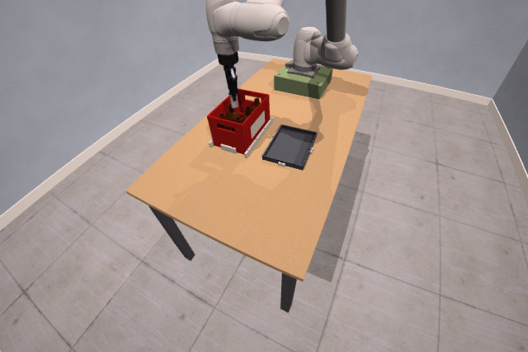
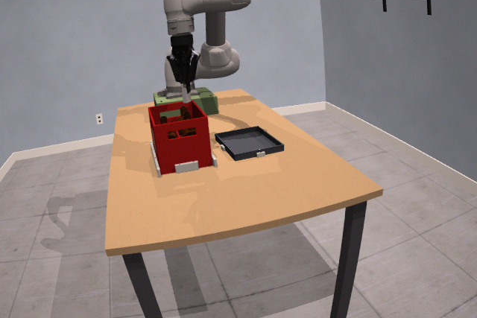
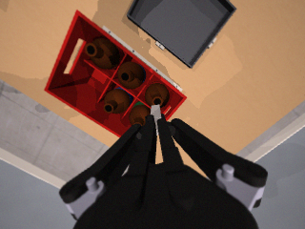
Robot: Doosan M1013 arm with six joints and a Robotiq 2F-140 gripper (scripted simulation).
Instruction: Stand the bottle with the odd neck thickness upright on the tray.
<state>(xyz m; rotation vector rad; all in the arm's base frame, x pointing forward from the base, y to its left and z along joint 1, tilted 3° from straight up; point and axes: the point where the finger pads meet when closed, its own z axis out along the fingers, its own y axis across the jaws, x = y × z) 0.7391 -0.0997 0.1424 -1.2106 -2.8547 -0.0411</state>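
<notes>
Now: the glass bottle 80 mm to the right of my hand and 170 mm below it. Also, from my hand: dark grey tray: 80 mm behind, 230 mm to the left, 250 mm below; then red crate: 90 mm behind, 30 mm to the right, 170 mm below.
</notes>
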